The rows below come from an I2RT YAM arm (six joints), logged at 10 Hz.
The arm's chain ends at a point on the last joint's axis. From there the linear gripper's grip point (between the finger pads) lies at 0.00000 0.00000 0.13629 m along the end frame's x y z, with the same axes.
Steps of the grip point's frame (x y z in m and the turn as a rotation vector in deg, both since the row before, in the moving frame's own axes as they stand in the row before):
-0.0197, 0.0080, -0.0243, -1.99, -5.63, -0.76
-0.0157, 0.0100, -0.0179, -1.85, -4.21, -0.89
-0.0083, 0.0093, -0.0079, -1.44, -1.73, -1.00
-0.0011, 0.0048, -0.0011, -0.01, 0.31, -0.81
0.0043, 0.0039, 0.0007, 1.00, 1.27, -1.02
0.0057, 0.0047, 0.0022, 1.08, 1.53, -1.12
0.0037, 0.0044, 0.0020, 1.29, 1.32, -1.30
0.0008, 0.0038, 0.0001, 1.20, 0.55, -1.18
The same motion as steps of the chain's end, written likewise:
-0.0064, 0.0032, -0.0236, -1.99, -5.63, -0.76
-0.0057, 0.0055, -0.0175, -1.85, -4.21, -0.89
-0.0042, 0.0058, -0.0078, -1.44, -1.73, -1.00
-0.0018, 0.0048, -0.0011, -0.01, 0.31, -0.81
0.0013, 0.0063, 0.0008, 1.00, 1.27, -1.02
0.0021, 0.0073, 0.0023, 1.08, 1.53, -1.12
0.0006, 0.0075, 0.0021, 1.29, 1.32, -1.30
-0.0005, 0.0067, 0.0001, 1.20, 0.55, -1.18

